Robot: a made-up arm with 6 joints. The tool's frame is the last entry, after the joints. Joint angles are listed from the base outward. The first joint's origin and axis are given. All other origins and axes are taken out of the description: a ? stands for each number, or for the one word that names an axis. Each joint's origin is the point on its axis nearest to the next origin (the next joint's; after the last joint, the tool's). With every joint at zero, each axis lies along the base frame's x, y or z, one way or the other. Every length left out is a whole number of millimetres.
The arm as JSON. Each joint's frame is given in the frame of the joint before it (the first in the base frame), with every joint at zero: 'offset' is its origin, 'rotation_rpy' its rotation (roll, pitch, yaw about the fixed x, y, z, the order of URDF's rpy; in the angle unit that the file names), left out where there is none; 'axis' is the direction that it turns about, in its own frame. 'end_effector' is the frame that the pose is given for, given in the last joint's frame.
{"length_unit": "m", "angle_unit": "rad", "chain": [
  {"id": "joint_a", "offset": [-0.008, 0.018, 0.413], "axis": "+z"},
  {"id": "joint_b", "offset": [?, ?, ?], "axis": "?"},
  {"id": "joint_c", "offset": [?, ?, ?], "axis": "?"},
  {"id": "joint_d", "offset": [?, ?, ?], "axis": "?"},
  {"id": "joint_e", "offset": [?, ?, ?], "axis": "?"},
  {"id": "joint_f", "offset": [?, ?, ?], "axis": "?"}
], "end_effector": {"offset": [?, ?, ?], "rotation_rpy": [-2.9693, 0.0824, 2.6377]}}
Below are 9 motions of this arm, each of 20 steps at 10 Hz.
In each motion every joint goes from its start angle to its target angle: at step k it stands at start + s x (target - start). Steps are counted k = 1, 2, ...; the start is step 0. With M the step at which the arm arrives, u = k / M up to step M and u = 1 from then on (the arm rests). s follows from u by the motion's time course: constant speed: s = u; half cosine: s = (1 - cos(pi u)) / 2; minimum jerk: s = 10 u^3 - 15 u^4 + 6 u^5.
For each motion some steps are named. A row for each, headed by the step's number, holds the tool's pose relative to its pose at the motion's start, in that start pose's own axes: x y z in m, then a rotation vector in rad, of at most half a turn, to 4 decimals.
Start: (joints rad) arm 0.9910 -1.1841 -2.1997 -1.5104 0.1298 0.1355
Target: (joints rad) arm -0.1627 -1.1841 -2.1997 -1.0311 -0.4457 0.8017
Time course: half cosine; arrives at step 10
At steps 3, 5, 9, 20:
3: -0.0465 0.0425 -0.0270 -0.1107 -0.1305 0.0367
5: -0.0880 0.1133 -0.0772 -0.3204 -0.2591 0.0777
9: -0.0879 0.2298 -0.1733 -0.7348 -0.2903 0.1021
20: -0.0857 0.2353 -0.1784 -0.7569 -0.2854 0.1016

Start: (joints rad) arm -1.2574 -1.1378 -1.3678 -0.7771 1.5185 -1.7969
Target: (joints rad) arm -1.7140 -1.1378 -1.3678 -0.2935 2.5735 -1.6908
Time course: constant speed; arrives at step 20
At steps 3, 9, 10, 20:
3: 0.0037 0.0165 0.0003 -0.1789 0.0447 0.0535
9: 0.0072 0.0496 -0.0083 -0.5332 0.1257 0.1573
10: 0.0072 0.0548 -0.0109 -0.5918 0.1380 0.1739
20: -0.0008 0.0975 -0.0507 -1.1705 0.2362 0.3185

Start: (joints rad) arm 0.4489 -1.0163 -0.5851 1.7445 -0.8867 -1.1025
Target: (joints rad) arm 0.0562 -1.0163 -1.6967 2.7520 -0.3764 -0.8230
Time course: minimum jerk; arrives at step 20
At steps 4, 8, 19, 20:
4: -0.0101 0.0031 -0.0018 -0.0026 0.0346 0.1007
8: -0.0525 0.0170 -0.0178 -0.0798 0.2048 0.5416
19: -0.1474 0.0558 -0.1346 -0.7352 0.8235 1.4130
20: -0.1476 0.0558 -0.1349 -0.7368 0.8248 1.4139

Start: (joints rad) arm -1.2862 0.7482 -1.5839 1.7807 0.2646 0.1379
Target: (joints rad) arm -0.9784 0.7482 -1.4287 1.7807 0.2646 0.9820
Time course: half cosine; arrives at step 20
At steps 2, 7, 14, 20:
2: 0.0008 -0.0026 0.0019 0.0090 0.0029 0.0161
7: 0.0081 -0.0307 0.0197 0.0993 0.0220 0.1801
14: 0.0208 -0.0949 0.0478 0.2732 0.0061 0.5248
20: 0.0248 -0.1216 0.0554 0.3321 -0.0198 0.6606

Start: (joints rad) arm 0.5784 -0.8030 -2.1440 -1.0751 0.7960 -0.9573
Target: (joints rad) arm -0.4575 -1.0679 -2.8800 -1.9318 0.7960 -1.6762
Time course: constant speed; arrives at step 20
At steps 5, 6, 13, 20:
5: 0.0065 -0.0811 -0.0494 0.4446 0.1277 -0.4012
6: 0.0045 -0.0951 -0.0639 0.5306 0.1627 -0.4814
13: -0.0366 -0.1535 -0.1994 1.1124 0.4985 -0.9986
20: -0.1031 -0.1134 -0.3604 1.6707 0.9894 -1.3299

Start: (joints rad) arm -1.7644 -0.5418 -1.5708 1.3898 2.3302 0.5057
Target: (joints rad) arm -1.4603 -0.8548 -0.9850 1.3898 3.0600 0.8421
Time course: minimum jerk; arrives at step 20
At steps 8, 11, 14, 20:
8: 0.0091 -0.0217 0.0415 0.2570 0.2466 0.0528
11: 0.0210 -0.0471 0.0700 0.5020 0.4362 0.0846
14: 0.0324 -0.0732 0.0878 0.7338 0.5831 0.0992
20: 0.0394 -0.0920 0.0956 0.8958 0.6695 0.1006

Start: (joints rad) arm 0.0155 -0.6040 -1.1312 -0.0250 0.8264 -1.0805
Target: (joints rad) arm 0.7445 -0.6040 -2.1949 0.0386 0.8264 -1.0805
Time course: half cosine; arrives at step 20
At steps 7, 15, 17, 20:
7: -0.0621 0.0004 -0.0853 -0.0009 -0.3543 -0.0234
15: -0.0683 -0.0362 -0.2867 -0.0893 -1.1002 0.0956
17: -0.0541 -0.0490 -0.3126 -0.1121 -1.2128 0.1369
20: -0.0441 -0.0575 -0.3263 -0.1266 -1.2783 0.1645

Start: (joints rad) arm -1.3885 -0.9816 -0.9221 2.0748 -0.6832 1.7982
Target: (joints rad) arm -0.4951 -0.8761 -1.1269 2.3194 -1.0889 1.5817
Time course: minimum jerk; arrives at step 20
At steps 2, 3, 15, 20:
2: -0.0012 -0.0002 0.0000 -0.0009 -0.0058 0.0011
3: -0.0038 -0.0007 -0.0002 -0.0029 -0.0182 0.0032
15: -0.1074 -0.0254 -0.0537 -0.1224 -0.6872 -0.0090
20: -0.1149 -0.0280 -0.0648 -0.1352 -0.7750 -0.0282

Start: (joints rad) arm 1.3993 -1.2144 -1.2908 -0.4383 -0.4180 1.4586
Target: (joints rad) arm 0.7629 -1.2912 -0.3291 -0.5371 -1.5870 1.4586
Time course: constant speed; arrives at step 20
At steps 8, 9, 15, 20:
8: 0.0189 -0.0735 -0.0196 -0.0308 0.1054 -0.1954
9: 0.0189 -0.0823 -0.0242 -0.0323 0.1189 -0.2141
15: 0.0116 -0.1289 -0.0621 -0.0352 0.1927 -0.2997
20: 0.0002 -0.1562 -0.1055 -0.0379 0.2377 -0.3397

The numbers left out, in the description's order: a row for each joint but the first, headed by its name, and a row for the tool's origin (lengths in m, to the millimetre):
joint_b: xyz 0.005 -0.028 0.0, axis +y
joint_c: xyz 0.032 0.0 0.121, axis +y
joint_d: xyz 0.072 0.0 -0.211, axis -z
joint_e: xyz -0.003 0.006 0.0, axis +y
joint_f: xyz 0.06 0.0 -0.087, axis -z
tool: xyz 0.027 0.013 0.0

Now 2 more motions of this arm.
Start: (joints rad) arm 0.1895 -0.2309 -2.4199 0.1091 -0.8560 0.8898
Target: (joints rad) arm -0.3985 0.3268 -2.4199 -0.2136 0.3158 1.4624
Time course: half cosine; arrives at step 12
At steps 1, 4, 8, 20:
1: 0.0017 -0.0047 0.0018 0.0269 0.0105 -0.0082
4: 0.0134 -0.0779 0.0176 0.4077 0.0918 -0.1248
8: -0.0565 -0.2388 -0.0125 1.2101 -0.1439 -0.3946
20: -0.1364 -0.2849 -0.0568 1.5320 -0.4680 -0.5335

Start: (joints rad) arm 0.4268 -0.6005 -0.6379 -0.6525 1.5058 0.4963
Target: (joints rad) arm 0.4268 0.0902 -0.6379 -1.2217 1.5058 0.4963
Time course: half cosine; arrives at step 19
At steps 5, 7, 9, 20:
5: 0.0038 0.0153 0.0188 0.1120 -0.0415 -0.0811
7: 0.0082 0.0274 0.0349 0.2024 -0.0801 -0.1557
9: 0.0148 0.0405 0.0537 0.3003 -0.1279 -0.2478
20: 0.0481 0.0764 0.1168 0.5720 -0.3120 -0.6029

